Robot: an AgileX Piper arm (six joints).
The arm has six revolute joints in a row. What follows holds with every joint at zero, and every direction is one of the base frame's. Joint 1 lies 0.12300 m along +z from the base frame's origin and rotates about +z. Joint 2 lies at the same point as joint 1 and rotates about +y. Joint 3 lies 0.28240 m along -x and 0.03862 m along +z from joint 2 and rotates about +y. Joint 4 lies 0.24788 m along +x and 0.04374 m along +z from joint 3 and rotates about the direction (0.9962, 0, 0.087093). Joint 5 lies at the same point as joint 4 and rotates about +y. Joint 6 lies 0.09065 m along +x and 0.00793 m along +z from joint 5 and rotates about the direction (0.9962, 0, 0.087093). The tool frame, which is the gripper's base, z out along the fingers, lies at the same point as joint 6; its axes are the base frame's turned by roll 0.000, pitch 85.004 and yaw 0.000 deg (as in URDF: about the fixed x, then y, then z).
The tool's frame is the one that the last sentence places.
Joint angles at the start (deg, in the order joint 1, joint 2, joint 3, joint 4, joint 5, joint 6):
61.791 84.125 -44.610 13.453 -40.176 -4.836
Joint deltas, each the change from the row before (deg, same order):
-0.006 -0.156 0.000 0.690 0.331 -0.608
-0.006 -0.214 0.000 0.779 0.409 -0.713
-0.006 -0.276 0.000 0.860 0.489 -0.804
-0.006 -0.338 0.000 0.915 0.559 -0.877
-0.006 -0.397 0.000 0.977 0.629 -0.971
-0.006 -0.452 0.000 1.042 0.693 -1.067
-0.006 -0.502 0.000 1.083 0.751 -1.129
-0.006 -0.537 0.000 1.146 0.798 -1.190
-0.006 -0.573 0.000 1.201 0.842 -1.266
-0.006 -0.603 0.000 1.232 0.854 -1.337
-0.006 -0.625 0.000 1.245 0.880 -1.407
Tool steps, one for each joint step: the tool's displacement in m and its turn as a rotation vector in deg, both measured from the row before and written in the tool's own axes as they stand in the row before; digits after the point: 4 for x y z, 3 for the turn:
-0.0003 -0.0007 -0.0004 0.403 0.215 -0.056
-0.0005 -0.0007 -0.0005 0.439 0.246 -0.079
-0.0007 -0.0008 -0.0007 0.464 0.276 -0.092
-0.0009 -0.0008 -0.0009 0.469 0.296 -0.104
-0.0011 -0.0008 -0.0010 0.475 0.320 -0.130
-0.0013 -0.0008 -0.0012 0.477 0.344 -0.154
-0.0015 -0.0008 -0.0014 0.462 0.365 -0.162
-0.0015 -0.0009 -0.0015 0.457 0.393 -0.152
-0.0016 -0.0009 -0.0016 0.443 0.416 -0.163
-0.0017 -0.0009 -0.0017 0.419 0.411 -0.187
-0.0017 -0.0008 -0.0018 0.379 0.424 -0.228

